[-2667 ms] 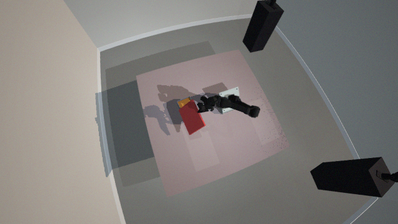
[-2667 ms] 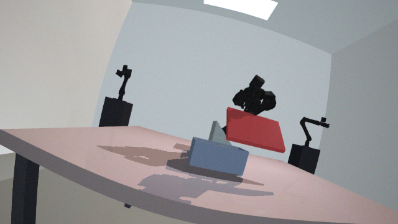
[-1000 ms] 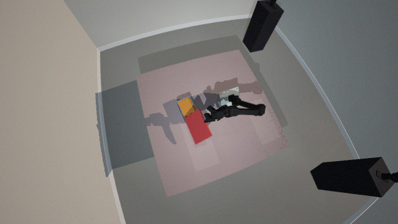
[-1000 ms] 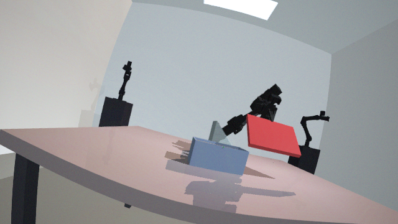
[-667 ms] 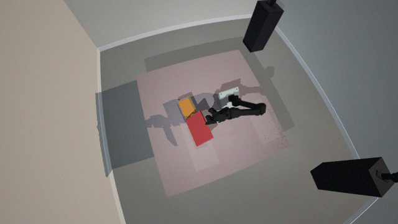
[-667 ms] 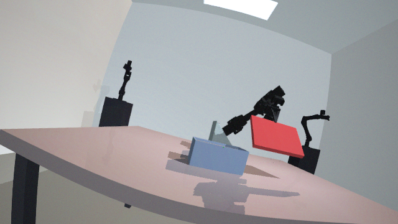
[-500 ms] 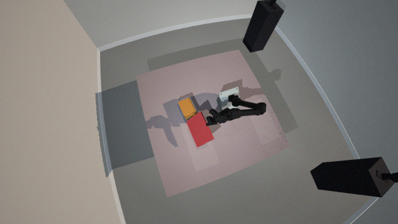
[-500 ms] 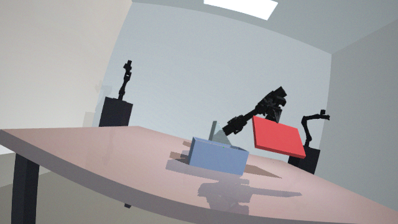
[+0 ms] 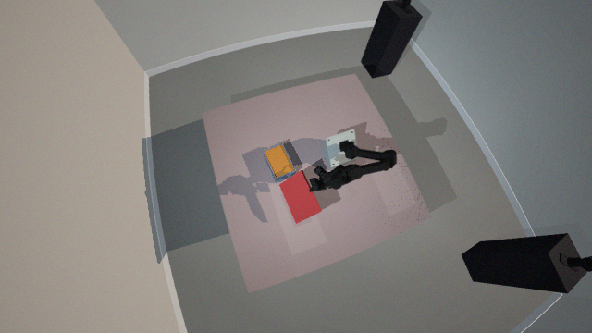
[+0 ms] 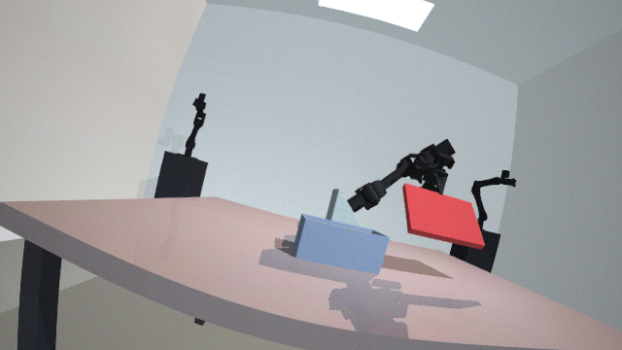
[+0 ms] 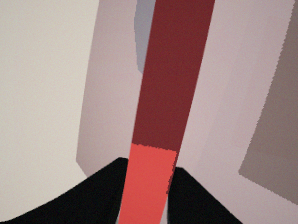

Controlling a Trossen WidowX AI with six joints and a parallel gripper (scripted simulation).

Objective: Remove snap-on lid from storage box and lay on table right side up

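The lid lies 60 mm ahead of my gripper tip and 50 mm below it. From my gripper tip the other things lie so: blue storage box (80 mm ahead, 280 mm to the right, 180 mm below).
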